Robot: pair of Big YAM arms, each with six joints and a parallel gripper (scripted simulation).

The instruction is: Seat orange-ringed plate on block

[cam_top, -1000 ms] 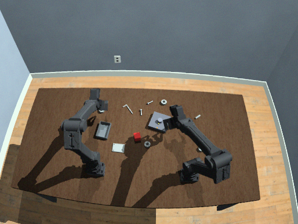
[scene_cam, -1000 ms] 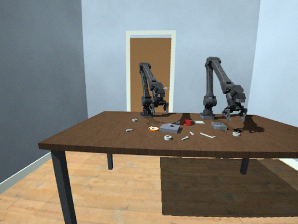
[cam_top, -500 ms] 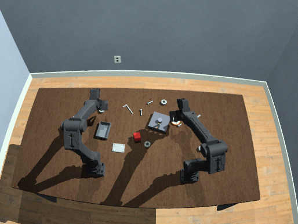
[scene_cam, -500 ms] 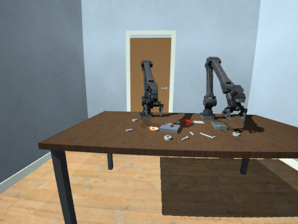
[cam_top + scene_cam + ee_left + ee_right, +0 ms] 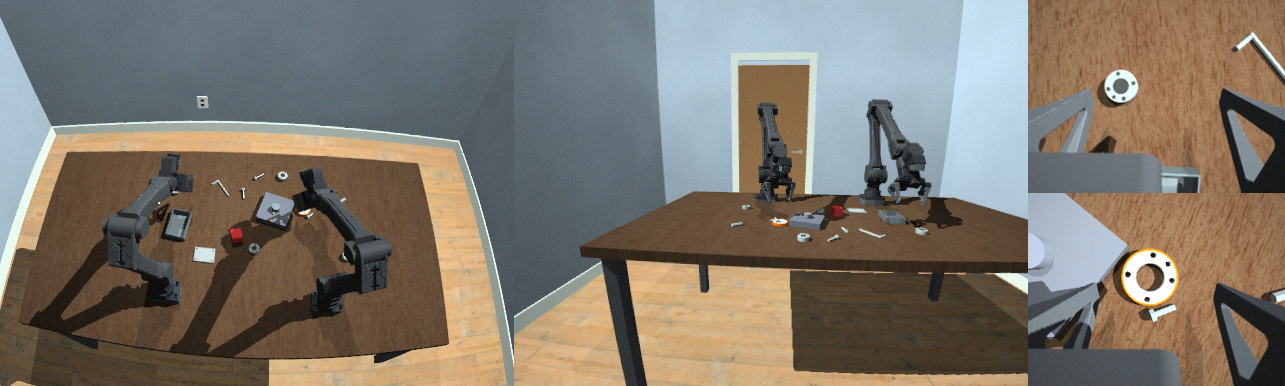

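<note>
Right now the grey block is 4 cm behind my right hand, 12 cm to the left of it and 7 cm below it. Round my right hand: red cube 14 cm behind, 26 cm to the left, 7 cm below; then grey tray 10 cm behind, 50 cm to the left, 9 cm below.
</note>
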